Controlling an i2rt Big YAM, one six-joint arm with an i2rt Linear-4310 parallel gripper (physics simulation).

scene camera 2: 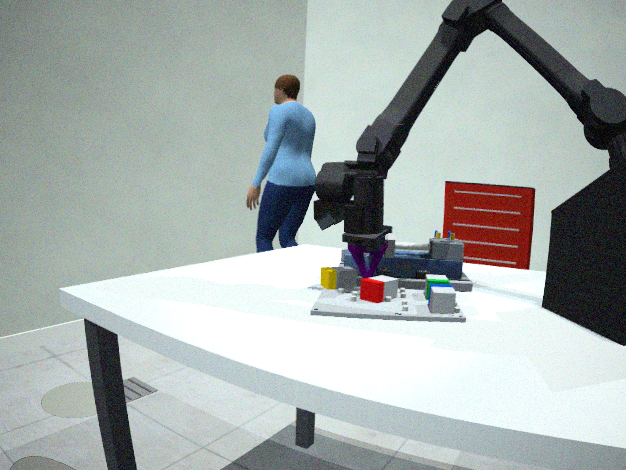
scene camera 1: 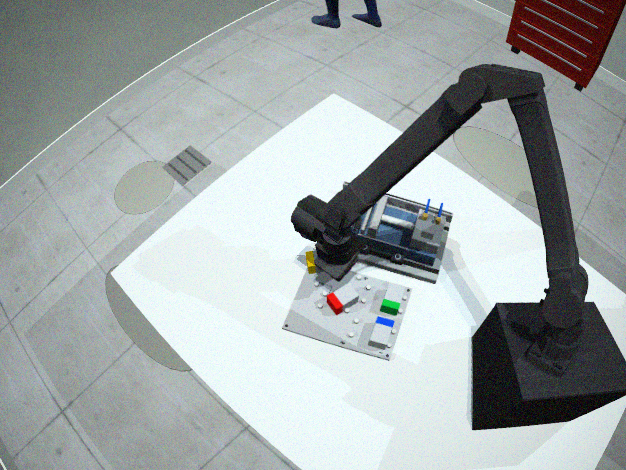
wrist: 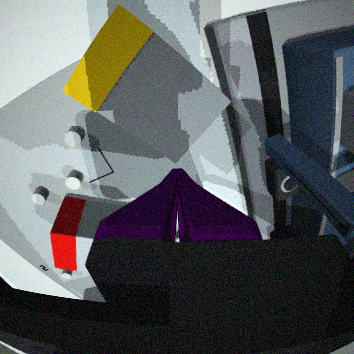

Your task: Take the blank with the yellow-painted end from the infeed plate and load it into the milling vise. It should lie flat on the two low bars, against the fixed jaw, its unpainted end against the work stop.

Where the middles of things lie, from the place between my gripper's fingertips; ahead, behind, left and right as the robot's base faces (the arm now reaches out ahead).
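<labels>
There's the yellow-ended blank (scene camera 2: 344,277), which I see 20 mm to the left of my hand and 50 mm ahead of it. The red-ended blank (scene camera 2: 376,289) is 50 mm to the left of my hand and 50 mm behind it. The infeed plate (scene camera 2: 330,303) is 60 mm to the left of my hand, 80 mm behind it and 20 mm below it. The blue-ended blank (scene camera 2: 442,298) is 60 mm to the left of my hand and 180 mm behind it, and going by their middles, of the things named here the blue-ended blank is the farthest from my hand.
</labels>
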